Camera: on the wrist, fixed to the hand. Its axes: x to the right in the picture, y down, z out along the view.
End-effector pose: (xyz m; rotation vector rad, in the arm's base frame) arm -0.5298 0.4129 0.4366 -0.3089 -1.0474 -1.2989
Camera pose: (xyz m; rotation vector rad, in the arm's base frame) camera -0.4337 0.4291 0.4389 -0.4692 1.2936 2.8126
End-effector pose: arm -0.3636 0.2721 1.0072 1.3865 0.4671 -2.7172
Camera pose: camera -0.3125 0.1931 0.9818 -0.3202 -1.1657 1.5000
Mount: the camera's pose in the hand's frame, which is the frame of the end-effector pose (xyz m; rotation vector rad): -0.0170 0.0908 -0.0310 -0.1802 -0.1498 -1.6203
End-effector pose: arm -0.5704 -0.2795 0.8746 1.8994 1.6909 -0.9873
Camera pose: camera -0.4751 -0.2854 0.8940 0.0402 -2.8586 1.2009
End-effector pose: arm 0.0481 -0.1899 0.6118 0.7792 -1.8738 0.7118
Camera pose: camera 0.0013 -0.1061 0.5950 1.8133 -0.8394 -0.5480
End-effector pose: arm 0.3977 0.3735 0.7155 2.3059 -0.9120 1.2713
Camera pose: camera 0.3099 0.3313 0.7175 1.9564 0.7791 0.2404
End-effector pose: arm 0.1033 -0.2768 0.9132 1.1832 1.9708 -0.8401
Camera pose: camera 0.1849 -0.2257 0.9280 -0.8508 2.5304 -1.2989
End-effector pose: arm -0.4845 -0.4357 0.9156 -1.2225 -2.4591 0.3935
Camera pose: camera -0.3975 -0.3936 0.9035 0.9528 -2.7039 -0.2257
